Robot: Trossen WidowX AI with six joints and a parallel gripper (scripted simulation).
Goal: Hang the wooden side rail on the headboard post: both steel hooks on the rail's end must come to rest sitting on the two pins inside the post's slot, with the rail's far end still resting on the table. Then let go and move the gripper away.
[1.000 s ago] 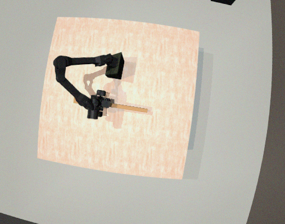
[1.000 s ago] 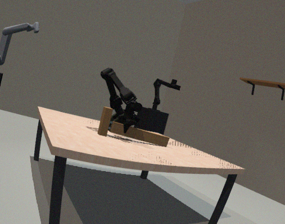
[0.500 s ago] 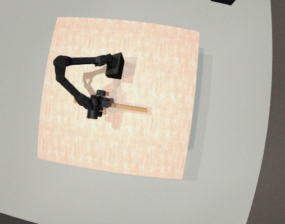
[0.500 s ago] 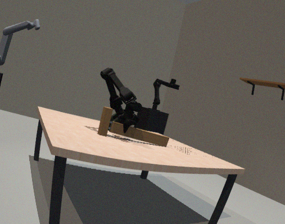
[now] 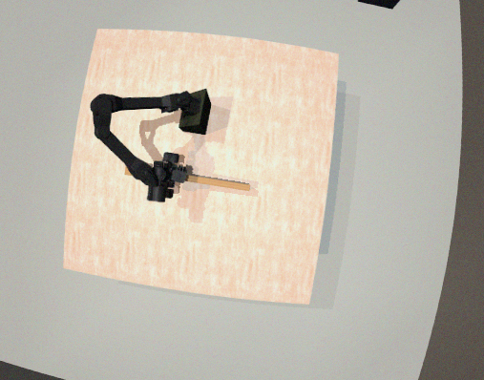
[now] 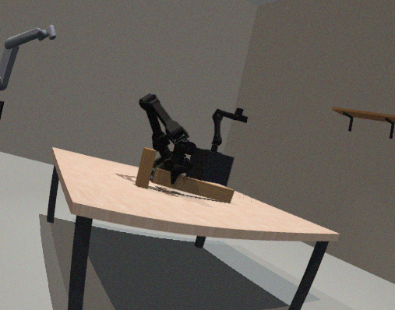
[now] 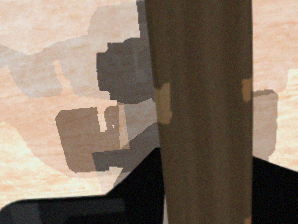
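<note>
The wooden headboard post lies 14 cm to the right of my gripper tip, 4 cm above it and 1 cm behind it.
</note>
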